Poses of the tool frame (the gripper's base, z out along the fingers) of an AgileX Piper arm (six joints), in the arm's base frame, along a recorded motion.
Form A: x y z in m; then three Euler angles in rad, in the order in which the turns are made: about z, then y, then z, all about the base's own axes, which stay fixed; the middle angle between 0 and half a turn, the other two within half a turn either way.
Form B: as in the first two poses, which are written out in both.
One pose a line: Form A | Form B
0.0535, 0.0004, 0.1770, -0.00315, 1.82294, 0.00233 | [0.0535, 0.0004, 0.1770], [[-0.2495, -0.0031, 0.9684], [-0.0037, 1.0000, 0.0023], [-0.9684, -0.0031, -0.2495]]
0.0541, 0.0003, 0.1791, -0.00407, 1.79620, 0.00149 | [0.0541, 0.0003, 0.1791], [[-0.2235, -0.0024, 0.9747], [-0.0044, 1.0000, 0.0015], [-0.9747, -0.0040, -0.2235]]
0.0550, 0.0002, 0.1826, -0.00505, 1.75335, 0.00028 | [0.0550, 0.0002, 0.1826], [[-0.1815, -0.0012, 0.9834], [-0.0051, 1.0000, 0.0003], [-0.9834, -0.0050, -0.1815]]
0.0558, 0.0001, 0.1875, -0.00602, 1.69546, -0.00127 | [0.0558, 0.0001, 0.1875], [[-0.1243, 0.0005, 0.9922], [-0.0059, 1.0000, -0.0013], [-0.9922, -0.0060, -0.1243]]
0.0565, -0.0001, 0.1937, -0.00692, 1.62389, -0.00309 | [0.0565, -0.0001, 0.1937], [[-0.0531, 0.0027, 0.9986], [-0.0068, 1.0000, -0.0031], [-0.9986, -0.0069, -0.0531]]
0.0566, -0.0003, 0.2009, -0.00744, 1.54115, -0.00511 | [0.0566, -0.0003, 0.2009], [[0.0296, 0.0053, 0.9995], [-0.0076, 1.0000, -0.0051], [-0.9995, -0.0074, 0.0296]]
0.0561, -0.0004, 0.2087, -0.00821, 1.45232, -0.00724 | [0.0561, -0.0004, 0.2087], [[0.1181, 0.0082, 0.9930], [-0.0091, 0.9999, -0.0072], [-0.9930, -0.0082, 0.1182]]
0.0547, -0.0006, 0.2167, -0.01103, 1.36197, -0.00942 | [0.0547, -0.0006, 0.2167], [[0.2072, 0.0117, 0.9782], [-0.0130, 0.9999, -0.0092], [-0.9782, -0.0108, 0.2073]]
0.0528, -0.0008, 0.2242, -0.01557, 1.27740, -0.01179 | [0.0528, -0.0008, 0.2242], [[0.2890, 0.0163, 0.9572], [-0.0190, 0.9998, -0.0113], [-0.9572, -0.0149, 0.2892]]
